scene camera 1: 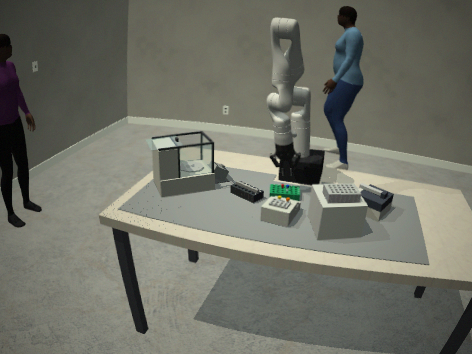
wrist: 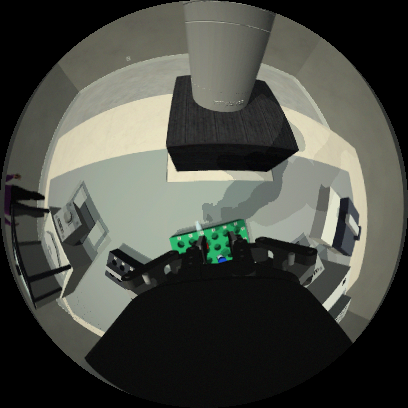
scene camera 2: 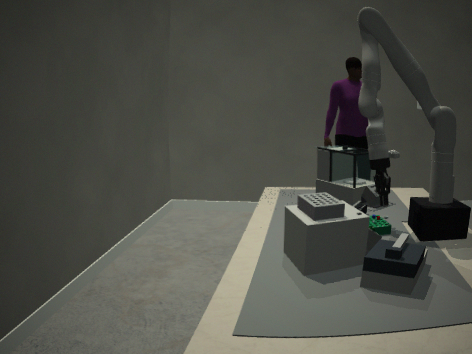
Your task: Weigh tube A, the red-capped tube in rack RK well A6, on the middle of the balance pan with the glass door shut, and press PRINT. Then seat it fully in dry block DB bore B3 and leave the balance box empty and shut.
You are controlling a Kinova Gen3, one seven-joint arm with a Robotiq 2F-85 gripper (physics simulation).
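Places are measured from the arm's base along level axes (x ahead, y left, z up), in millimetres.
Where they show: gripper, fingertip midpoint: [scene camera 1: 287, 175] [wrist: 216, 240] [scene camera 2: 384, 205]; arm's base at its link origin: [wrist: 220, 94] [scene camera 2: 439, 201].
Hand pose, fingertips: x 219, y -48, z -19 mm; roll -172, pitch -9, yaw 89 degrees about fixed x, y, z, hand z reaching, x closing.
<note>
Things, the pixels of their top centre, and the offset from my fingertips. "spot": a spot on its surface instead.
- green rack RK at its top centre: [wrist: 212, 253] [scene camera 2: 374, 221] [scene camera 1: 285, 189] dx +32, dy -4, dz -52 mm
- red cap at its top centre: [wrist: 204, 246] [scene camera 2: 378, 216] [scene camera 1: 282, 184] dx +14, dy -16, dz -39 mm
- blue cap at its top centre: [wrist: 222, 261] [scene camera 2: 374, 215] [scene camera 1: 287, 185] dx +40, dy +7, dz -29 mm
- balance at a spot on its surface: [scene camera 2: 334, 190] [scene camera 1: 188, 183] spot: dx +106, dy -400, dz -36 mm
- black block with holes, top centre: [wrist: 129, 283] [scene camera 2: 355, 204] [scene camera 1: 247, 185] dx +69, dy -160, dz -35 mm
- low white box at its top centre: [scene camera 1: 282, 199] dx +203, dy -4, dz -13 mm
- tall white box at its top centre: [wrist: 337, 313] [scene camera 2: 341, 196] [scene camera 1: 337, 181] dx +208, dy +201, dz +88 mm
- grey perforated block at a spot on its surface: [scene camera 2: 321, 205] spot: dx +279, dy +282, dz +89 mm
- dark-topped device at its top centre: [scene camera 2: 401, 238] [wrist: 354, 224] [scene camera 1: 370, 186] dx +73, dy +369, dz +19 mm
The green rack RK [scene camera 1: 293, 196] [scene camera 2: 383, 228] [wrist: 240, 224] stands on the mat in front of the arm's base. A red cap [scene camera 1: 282, 186] [scene camera 2: 378, 217] [wrist: 207, 246] and a blue cap [scene camera 1: 287, 186] [scene camera 2: 374, 216] [wrist: 222, 259] show in it. My gripper [scene camera 1: 284, 173] [scene camera 2: 383, 202] [wrist: 216, 240] points down above the rack, part open with nothing between its fingers. In the wrist view a finger partly hides the red cap. The balance [scene camera 1: 187, 185] [scene camera 2: 334, 190] has a glass box around its pan [scene camera 1: 194, 166]. I cannot tell how its door stands, nor which block is DB.
A black block with holes [scene camera 1: 246, 194] [wrist: 114, 270] stands left of the rack. A low white box [scene camera 1: 276, 216] with yellow and orange caps stands in front. A tall white box [scene camera 1: 338, 220] [scene camera 2: 320, 245] bears a grey perforated block [scene camera 1: 342, 194] [scene camera 2: 321, 205]. A dark-topped device [scene camera 1: 378, 202] [scene camera 2: 390, 265] stands beyond.
</note>
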